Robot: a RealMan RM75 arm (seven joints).
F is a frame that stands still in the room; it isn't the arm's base.
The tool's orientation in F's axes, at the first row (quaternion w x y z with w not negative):
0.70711, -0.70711, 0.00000, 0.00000
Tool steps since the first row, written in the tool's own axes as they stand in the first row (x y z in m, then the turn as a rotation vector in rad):
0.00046, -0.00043, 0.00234, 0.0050, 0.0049, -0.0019
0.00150, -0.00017, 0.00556, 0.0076, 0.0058, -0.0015
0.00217, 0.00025, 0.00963, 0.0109, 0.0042, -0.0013
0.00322, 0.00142, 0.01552, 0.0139, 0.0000, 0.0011
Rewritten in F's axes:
0.00046, 0.00234, 0.00043, 0.0050, -0.0019, -0.0049
0.00150, 0.00556, 0.00017, 0.0076, -0.0015, -0.0058
0.00217, 0.00963, -0.00025, 0.0109, -0.0013, -0.0042
0.00322, 0.01552, -0.00142, 0.0139, 0.0011, 0.0000

